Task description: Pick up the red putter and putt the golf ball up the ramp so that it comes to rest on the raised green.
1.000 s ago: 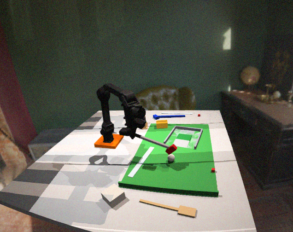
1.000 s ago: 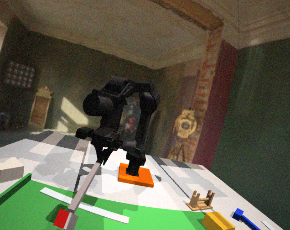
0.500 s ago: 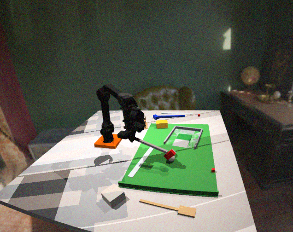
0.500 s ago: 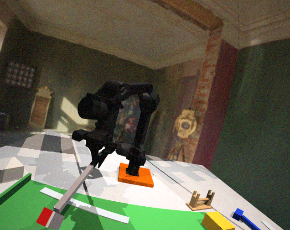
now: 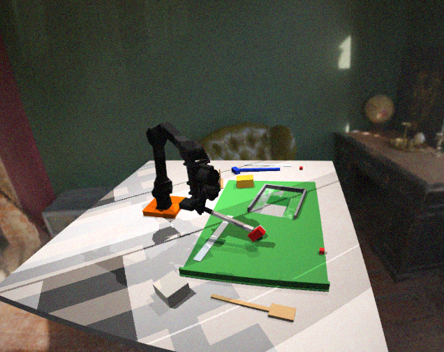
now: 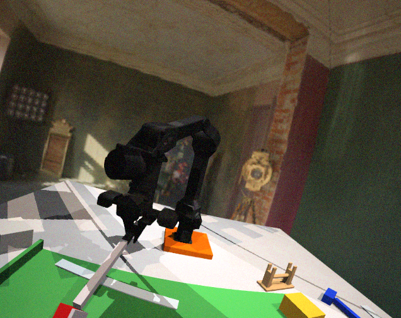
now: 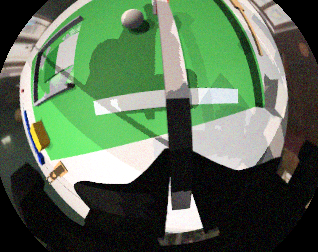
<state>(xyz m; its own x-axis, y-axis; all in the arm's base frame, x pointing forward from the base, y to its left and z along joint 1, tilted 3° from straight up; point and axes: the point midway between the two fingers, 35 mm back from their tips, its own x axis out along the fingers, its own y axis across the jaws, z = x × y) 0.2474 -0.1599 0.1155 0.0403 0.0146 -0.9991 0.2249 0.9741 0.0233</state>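
Now: the red putter 120 mm ahead of my gripper tip and 20 mm to the right of it. The rest, counted from my gripper tip: yellow block 440 mm to the left, 100 mm ahead, 70 mm below; then green mat 230 mm ahead, 130 mm to the left, 90 mm below; then white golf ball 220 mm ahead, 70 mm below.
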